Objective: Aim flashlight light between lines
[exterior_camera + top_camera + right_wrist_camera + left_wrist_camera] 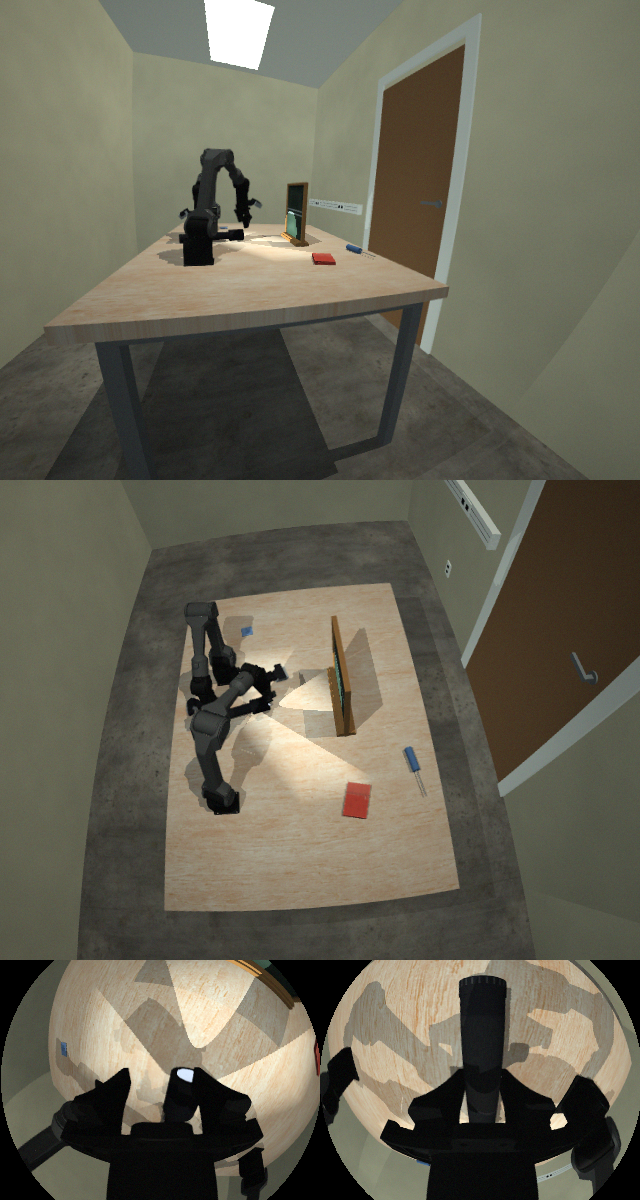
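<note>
My right gripper is now 270 mm short of the framed board, 80 mm below it and 40 mm to the left of it. Round my right hand: blue-handled screwdriver 500 mm ahead, 360 mm to the right, 70 mm below; black flashlight 130 mm behind, 60 mm below, 50 mm to the right; red block 440 mm to the right, 280 mm ahead, 80 mm below.
The black flashlight lies 8 cm ahead of my left hand and 1 cm to the left of it. Round my left hand: blue-handled screwdriver: 71 cm ahead, 30 cm to the right, 1 cm below; then red block: 48 cm ahead, 37 cm to the right, 2 cm below; then framed board: 47 cm ahead, 13 cm above, 3 cm to the left.
</note>
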